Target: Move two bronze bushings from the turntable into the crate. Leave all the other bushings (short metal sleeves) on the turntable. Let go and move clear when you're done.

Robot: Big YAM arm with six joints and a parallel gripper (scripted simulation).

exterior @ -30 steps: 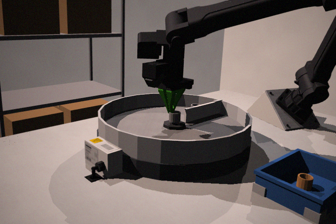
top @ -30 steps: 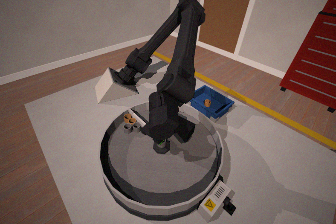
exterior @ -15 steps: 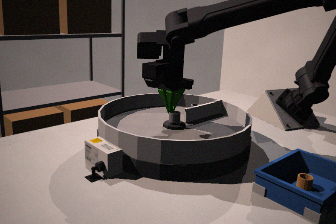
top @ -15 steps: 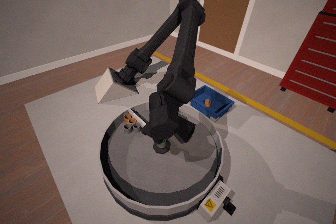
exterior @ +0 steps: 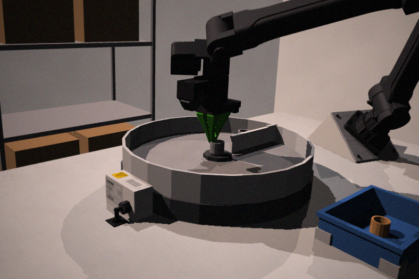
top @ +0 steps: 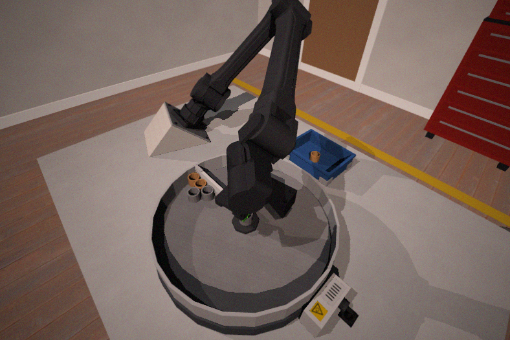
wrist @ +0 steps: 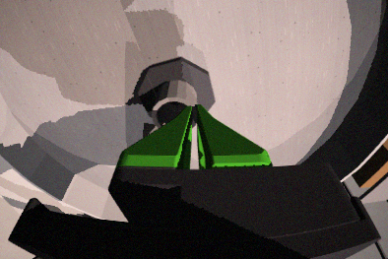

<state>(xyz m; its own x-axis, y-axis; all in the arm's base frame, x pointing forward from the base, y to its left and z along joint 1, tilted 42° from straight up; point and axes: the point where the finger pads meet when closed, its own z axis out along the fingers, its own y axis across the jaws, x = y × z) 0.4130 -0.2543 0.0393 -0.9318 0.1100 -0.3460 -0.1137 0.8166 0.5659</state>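
The turntable is 40 mm below my hand and 10 mm to the left of it. From my hand the other things lie so: blue crate: 380 mm to the left, 70 mm below, 20 mm behind.
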